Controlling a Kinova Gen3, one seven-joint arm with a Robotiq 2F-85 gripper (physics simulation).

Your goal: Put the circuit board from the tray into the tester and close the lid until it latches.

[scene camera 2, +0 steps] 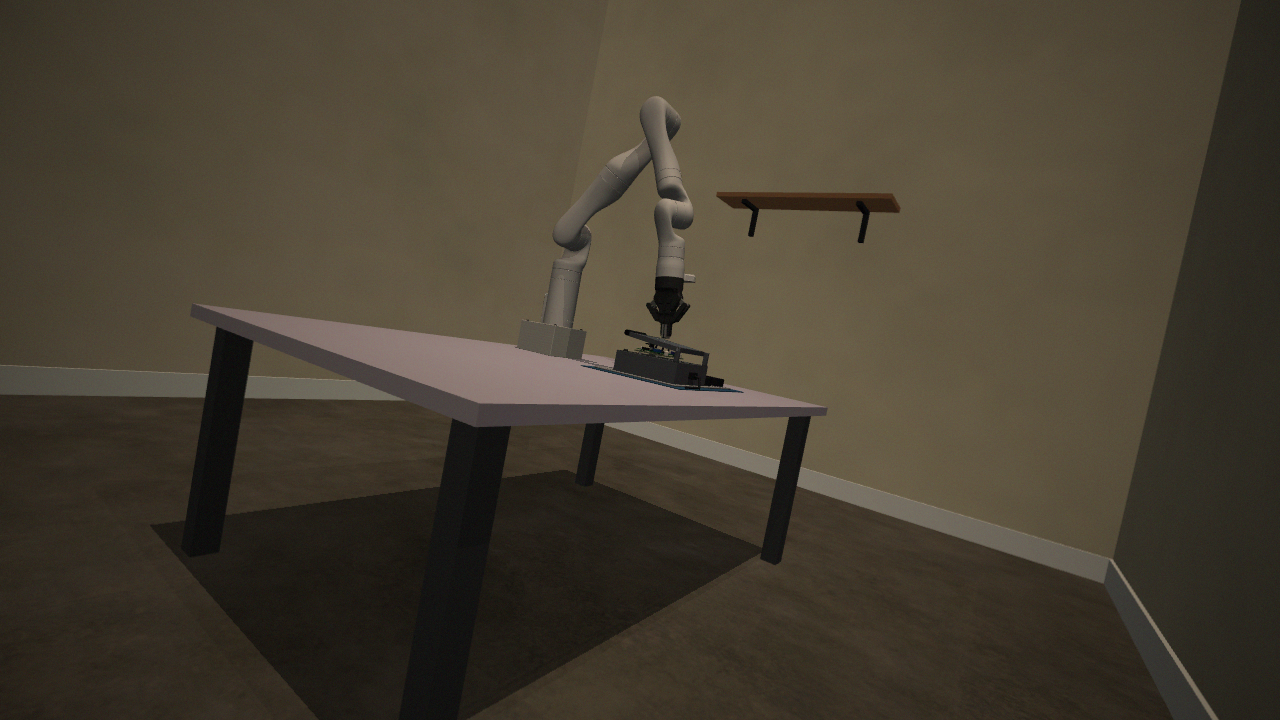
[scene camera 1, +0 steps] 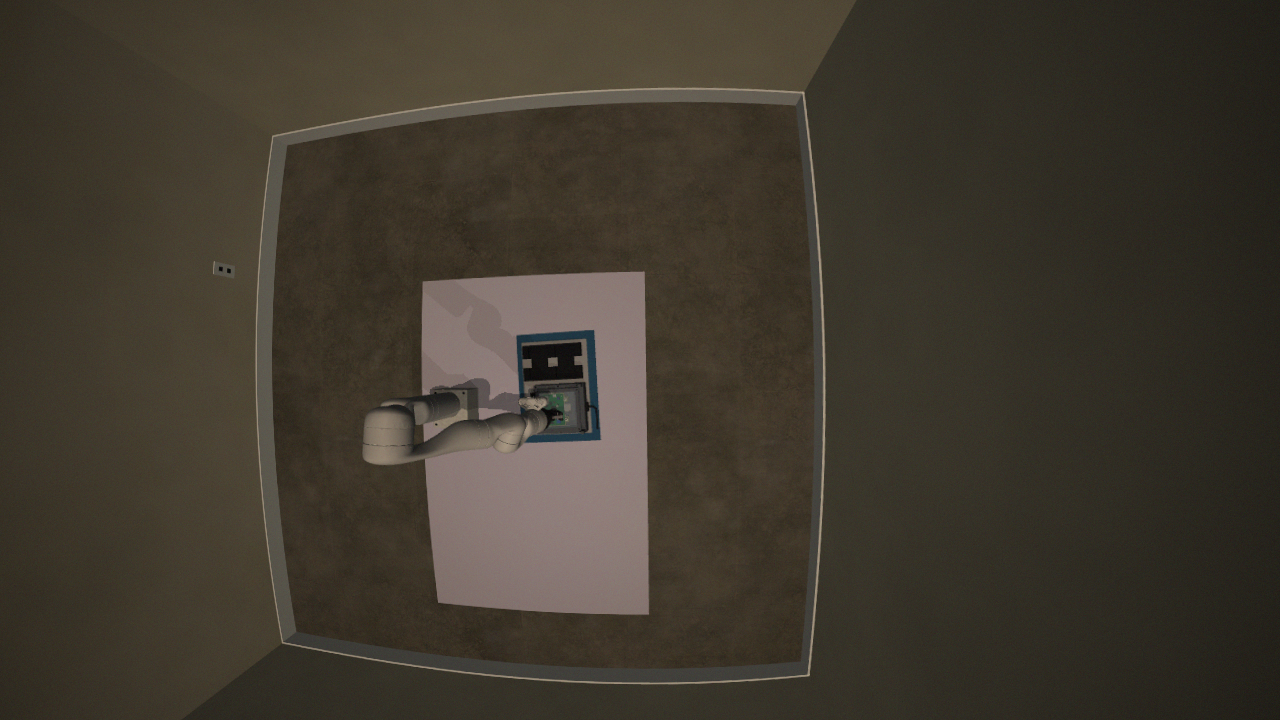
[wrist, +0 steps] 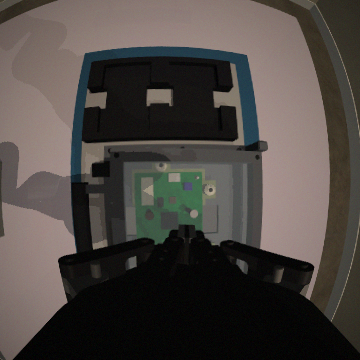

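Where they show: gripper, fingertip midpoint: (scene camera 2: 665, 338) (scene camera 1: 554, 411) (wrist: 185, 234); arm's base at its link origin: (scene camera 2: 557, 326) (scene camera 1: 449, 404).
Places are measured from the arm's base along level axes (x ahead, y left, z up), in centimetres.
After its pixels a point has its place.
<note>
The green circuit board (scene camera 1: 556, 402) (wrist: 167, 186) lies in the tester (scene camera 2: 646, 365) {y -14.6, x 41.0, z -5.2 cm} and shows through the lid's clear window. The grey-framed lid (scene camera 2: 687, 346) {y -3.3, x 46.1, z 1.2 cm} (wrist: 116, 200) {y -2.4, x 34.7, z 2.3 cm} is low over the tester but still tilted, its handle side raised above the base in scene camera 2. The black lid handle (scene camera 2: 636, 334) {y -12.9, x 35.6, z 2.0 cm} (wrist: 81, 215) {y -3.5, x 31.4, z 2.8 cm} is at the left in the wrist view. My gripper (scene camera 2: 665, 332) {y -5.9, x 40.5, z 2.4 cm} (wrist: 185, 234) {y -5.9, x 40.5, z 2.4 cm} is shut and empty, pointing down, with its tips at the lid's top; exact contact is hard to tell. The black tray (wrist: 120, 115) {y 8.6, x 33.5, z -7.1 cm} (scene camera 1: 537, 372) {y 8.2, x 33.1, z -7.1 cm} holds no board.
The tray and tester stand side by side on a blue-edged mat (scene camera 1: 591, 358) {y 11.1, x 53.6, z -8.6 cm} (wrist: 253, 112) {y 9.2, x 54.5, z -8.7 cm} on the pale table (scene camera 1: 537, 537) {y -56.0, x 23.7, z -8.9 cm} (scene camera 2: 402, 358) {y -79.4, x 32.8, z -8.9 cm}. The arm's base (scene camera 2: 550, 339) {y -9.3, x 5.5, z -4.1 cm} is mounted behind them. A brown shelf (scene camera 2: 810, 202) hangs on the wall.
</note>
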